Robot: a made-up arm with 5 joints.
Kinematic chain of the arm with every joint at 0, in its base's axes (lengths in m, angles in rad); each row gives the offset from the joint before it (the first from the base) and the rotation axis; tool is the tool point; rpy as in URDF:
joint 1: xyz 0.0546 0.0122 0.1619 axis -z
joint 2: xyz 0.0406 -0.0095 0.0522 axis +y
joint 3: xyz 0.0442 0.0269 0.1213 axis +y
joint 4: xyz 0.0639 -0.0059 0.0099 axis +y
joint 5: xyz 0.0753 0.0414 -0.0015 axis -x
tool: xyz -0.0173 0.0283 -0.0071 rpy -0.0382 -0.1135 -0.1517
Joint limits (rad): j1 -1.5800..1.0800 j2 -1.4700..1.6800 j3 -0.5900..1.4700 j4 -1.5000..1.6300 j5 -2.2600..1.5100
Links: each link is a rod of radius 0.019 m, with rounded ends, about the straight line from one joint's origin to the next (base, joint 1, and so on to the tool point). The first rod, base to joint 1, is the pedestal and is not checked.
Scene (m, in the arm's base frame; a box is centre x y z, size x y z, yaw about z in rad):
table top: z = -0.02
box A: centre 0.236 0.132 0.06 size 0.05 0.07 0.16 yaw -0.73
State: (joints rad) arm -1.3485 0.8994 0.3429 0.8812 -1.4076
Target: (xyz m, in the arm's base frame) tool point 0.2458 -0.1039 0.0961
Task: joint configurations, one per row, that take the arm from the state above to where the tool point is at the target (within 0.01 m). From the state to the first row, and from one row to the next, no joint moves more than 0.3 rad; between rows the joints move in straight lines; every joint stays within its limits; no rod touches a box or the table.
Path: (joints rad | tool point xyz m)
1: -1.0523 0.6536 0.2304 0.7789 -1.4450 | 0.1074 0.2329 0.1803
2: -0.7561 0.4078 0.1179 0.6765 -1.4825 | 0.1825 0.2187 0.2397
3: -0.4600 0.1620 0.0055 0.5742 -1.5199 | 0.2326 0.1689 0.3061
4: -0.1638 -0.0838 -0.1070 0.4719 -1.5573 | 0.2406 0.1041 0.3701
5: 0.1324 -0.3297 -0.2195 0.3696 -1.5948 | 0.2059 0.0519 0.4219
6: 0.2441 -0.0714 -0.1889 0.4110 -1.6090 | 0.2596 0.0218 0.3823
7: 0.3559 0.1869 -0.1583 0.4525 -1.6232 | 0.2950 -0.0147 0.3304
8: 0.4676 0.4451 -0.1277 0.4940 -1.6374 | 0.3095 -0.0514 0.2707
9: 0.5793 0.7034 -0.0971 0.5355 -1.6516 | 0.3036 -0.0818 0.2083
10: 0.6910 0.9617 -0.0665 0.5769 -1.6658 | 0.2807 -0.1004 0.1486
11: 0.8028 1.2199 -0.0360 0.6184 -1.6800 | 0.2458 -0.1039 0.0961

